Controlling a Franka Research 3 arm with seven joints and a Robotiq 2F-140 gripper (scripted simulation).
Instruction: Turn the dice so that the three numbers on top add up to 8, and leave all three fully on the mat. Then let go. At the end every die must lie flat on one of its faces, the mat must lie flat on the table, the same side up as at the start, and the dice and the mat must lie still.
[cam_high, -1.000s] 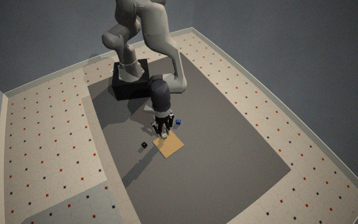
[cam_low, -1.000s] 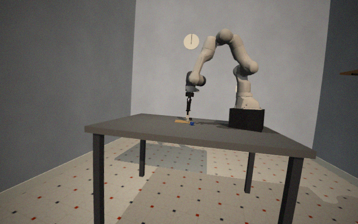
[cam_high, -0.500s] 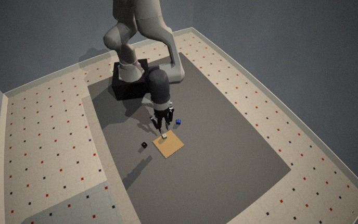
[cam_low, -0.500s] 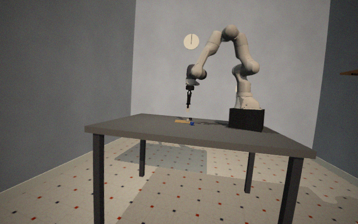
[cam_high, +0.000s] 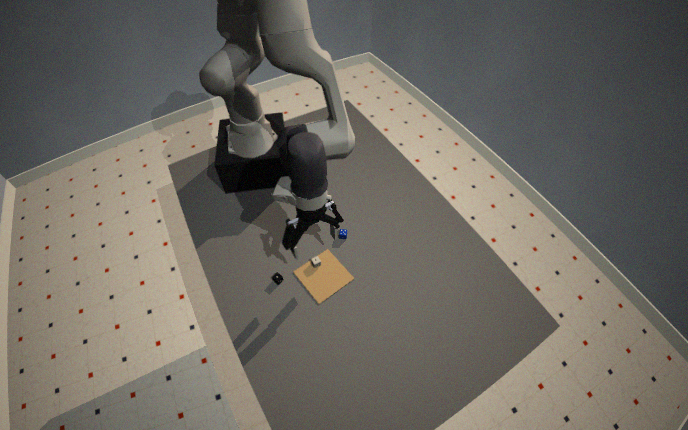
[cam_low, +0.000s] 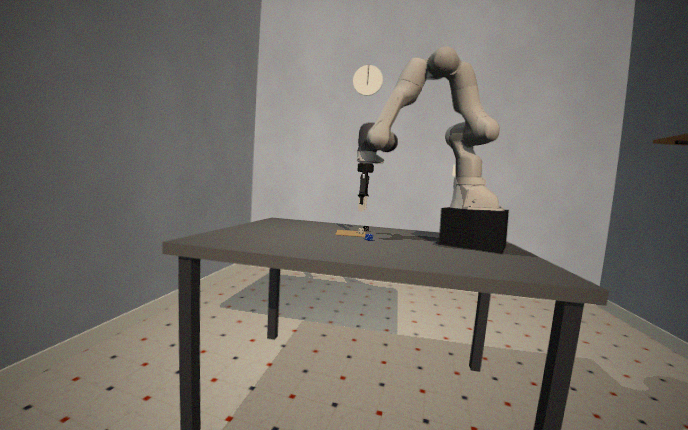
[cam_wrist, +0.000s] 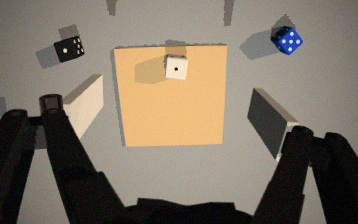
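The black die lies 130 mm to the right of my hand and 120 mm below it. Also, from my hand: blue die 70 mm behind, 120 mm to the left, 120 mm below; then white die 110 mm below; then tan mat 50 mm ahead, 130 mm below.
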